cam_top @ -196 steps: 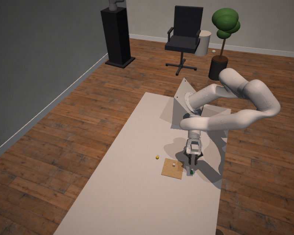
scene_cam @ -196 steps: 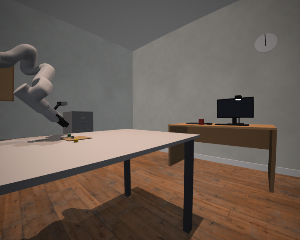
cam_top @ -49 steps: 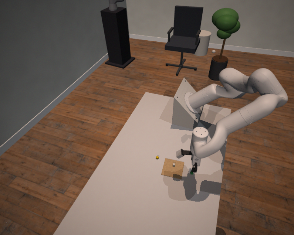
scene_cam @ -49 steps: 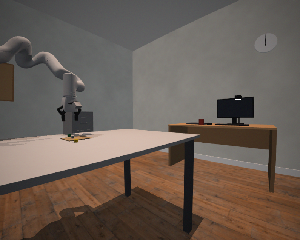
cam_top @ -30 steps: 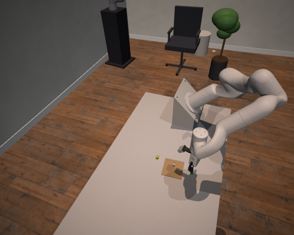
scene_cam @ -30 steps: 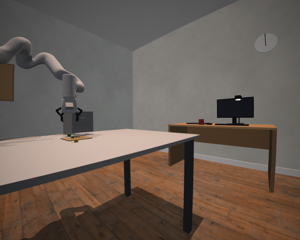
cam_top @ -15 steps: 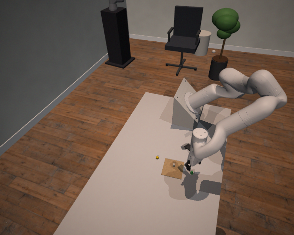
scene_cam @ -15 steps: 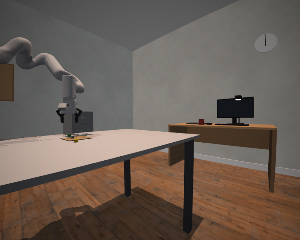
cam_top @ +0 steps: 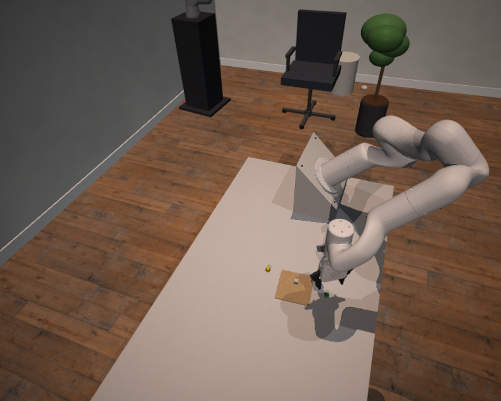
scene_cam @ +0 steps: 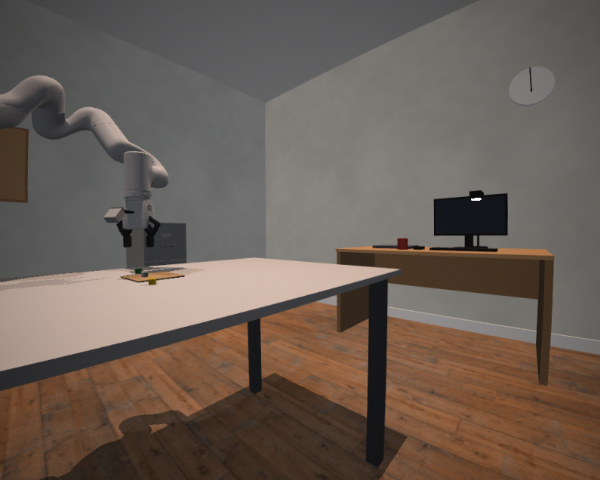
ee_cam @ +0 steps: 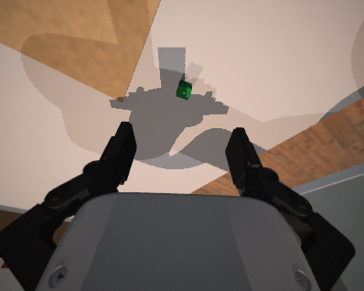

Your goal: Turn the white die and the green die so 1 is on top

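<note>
My hand is 90 mm above the green die. Also, from my hand: mat: 130 mm to the right, 100 mm below, 20 mm ahead; white die: 130 mm to the right, 90 mm below, 10 mm behind; yellow die: 270 mm to the right, 90 mm below, 10 mm behind.
</note>
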